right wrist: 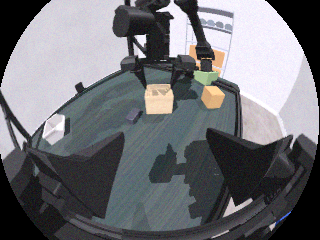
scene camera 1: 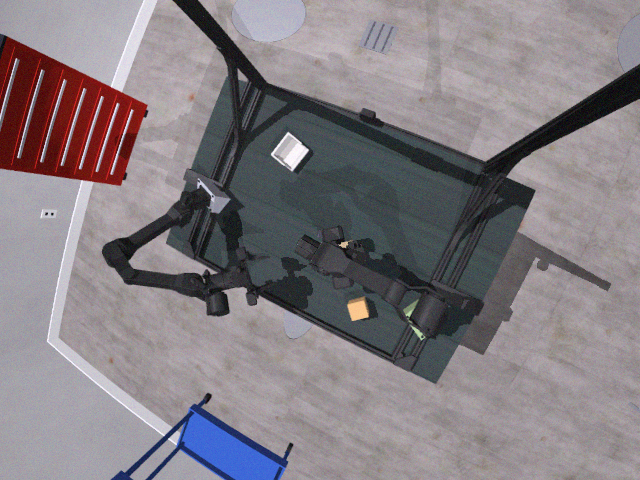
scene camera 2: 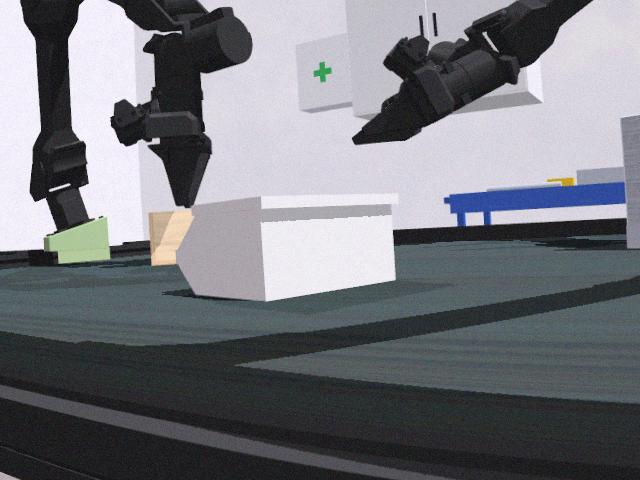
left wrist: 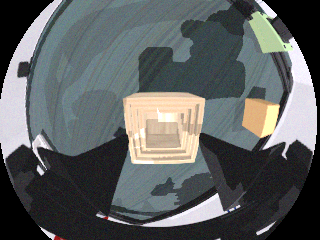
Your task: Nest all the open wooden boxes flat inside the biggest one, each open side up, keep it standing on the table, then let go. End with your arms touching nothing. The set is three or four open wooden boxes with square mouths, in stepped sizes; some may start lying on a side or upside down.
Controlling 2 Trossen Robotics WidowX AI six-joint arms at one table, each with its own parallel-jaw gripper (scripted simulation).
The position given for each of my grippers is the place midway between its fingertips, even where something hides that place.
Note:
In view: my left gripper (scene camera 2: 184, 207), my right gripper (scene camera 2: 357, 137), a white bin (scene camera 2: 265, 248) and an orange block (left wrist: 259, 118).
The white bin shows as well in scene camera 1 (scene camera 1: 289, 151). My left gripper is seen too in the right wrist view (right wrist: 158, 88) and in the left wrist view (left wrist: 164, 138). My right gripper shows as well in the right wrist view (right wrist: 166, 134) and in scene camera 1 (scene camera 1: 273, 269).

